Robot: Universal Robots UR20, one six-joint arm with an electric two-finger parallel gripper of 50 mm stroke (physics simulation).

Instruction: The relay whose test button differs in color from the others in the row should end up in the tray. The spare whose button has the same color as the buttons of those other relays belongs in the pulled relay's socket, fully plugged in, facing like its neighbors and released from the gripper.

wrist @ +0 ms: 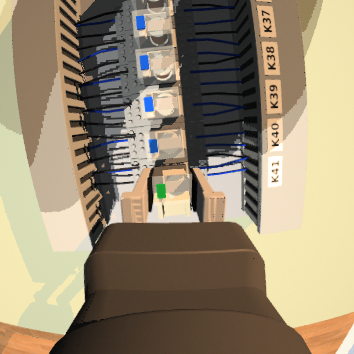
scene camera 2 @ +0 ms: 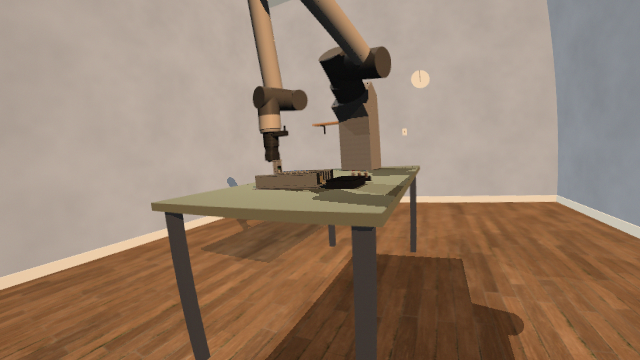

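Pixels of known places: gripper, fingertip midpoint: (wrist: 171,180) (scene camera 2: 278,173); arm's base at its link origin: (scene camera 2: 351,93).
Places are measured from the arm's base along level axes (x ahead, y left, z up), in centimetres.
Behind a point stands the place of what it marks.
Note:
My gripper (scene camera 2: 277,168) @(z -53.8, x 85.1, y -29.3 cm) (wrist: 171,180) @(z -53.8, x 85.1, y -29.3 cm) is shut on the relay with the green button (wrist: 161,191) @(z -51.4, x 84.4, y -29.3 cm), at the K41 end of the row. The relay is upright between the fingers and appears raised a little over its socket, which is hidden under it. Neighbouring relays with blue buttons (wrist: 153,146) @(z -53.1, x 84.4, y -26.3 cm) (wrist: 148,104) @(z -53.0, x 84.7, y -23.3 cm) (wrist: 144,62) @(z -53.1, x 85.1, y -20.4 cm) stand in the row beside K40, K39 and K38. The dark tray (scene camera 2: 345,183) @(z -57.9, x 104.4, y 6.0 cm) lies right of the relay housing in the scene view. Small pale and red parts (scene camera 2: 360,174) @(z -56.9, x 78.0, y 9.7 cm), possibly the spares, show behind it; their button colours cannot be told.
The housing (scene camera 2: 287,180) @(z -56.4, x 97.7, y -19.9 cm) (wrist: 292,175) @(z -53.7, x 95.2, y -31.0 cm) has slotted wire ducts (wrist: 85,165) @(z -56.9, x 77.2, y -27.0 cm) on both sides of the row, with black and blue wires running in. Label K41 (wrist: 275,171) @(z -53.7, x 93.6, y -30.3 cm) is nearest the gripper. All stands on the green table (scene camera 2: 225,204) @(z -60.0, x 131.9, y -28.7 cm); the robot's pedestal (scene camera 2: 356,145) @(z -40.6, x 0.5, y 1.5 cm) is behind.

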